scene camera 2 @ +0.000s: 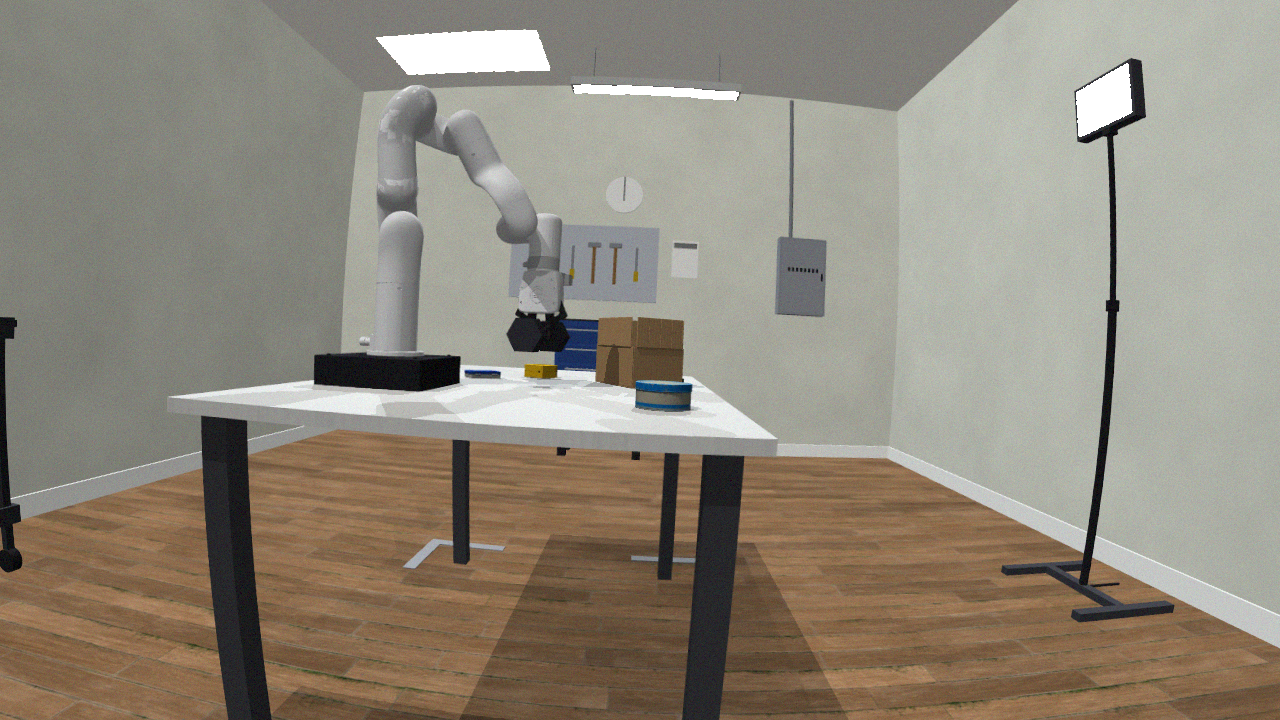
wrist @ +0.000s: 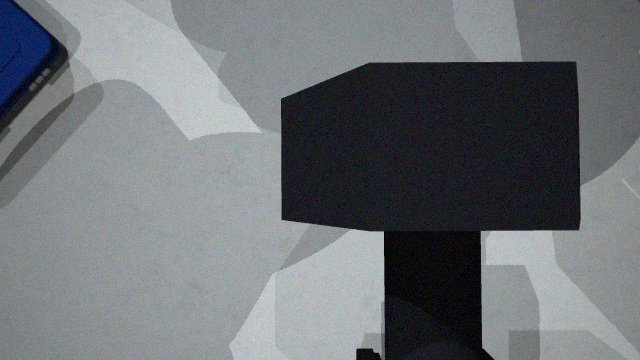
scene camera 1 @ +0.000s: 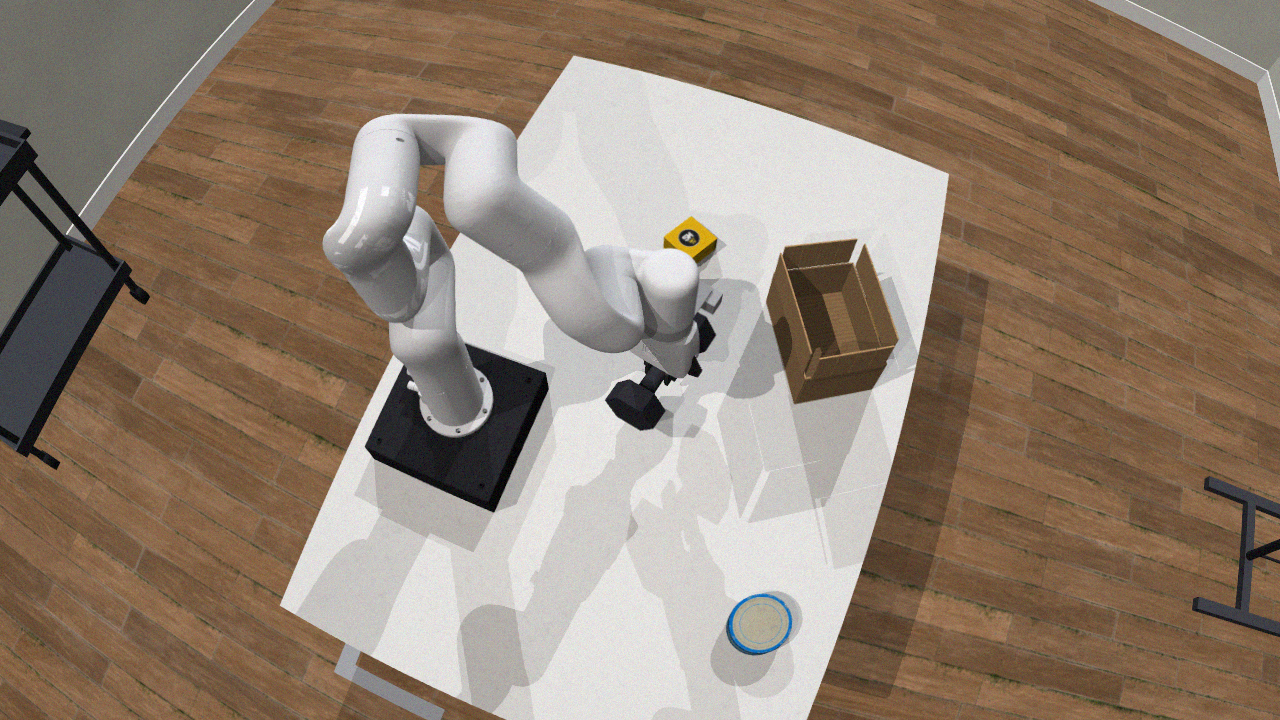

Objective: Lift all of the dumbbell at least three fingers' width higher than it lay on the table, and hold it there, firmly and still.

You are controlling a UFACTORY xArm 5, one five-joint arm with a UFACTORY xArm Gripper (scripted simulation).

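I can see a black dumbbell in scene camera 1, in scene camera 2 and in the wrist view (432, 153). On the dumbbell, (scene camera 1: 630, 415) and (scene camera 2: 525, 334) are the same spot. A cardboard box is visible to me in scene camera 1 and scene camera 2, but in the wrist view the box is out of frame. For the box, too, (scene camera 1: 800, 370) and (scene camera 2: 628, 351) are the same spot.
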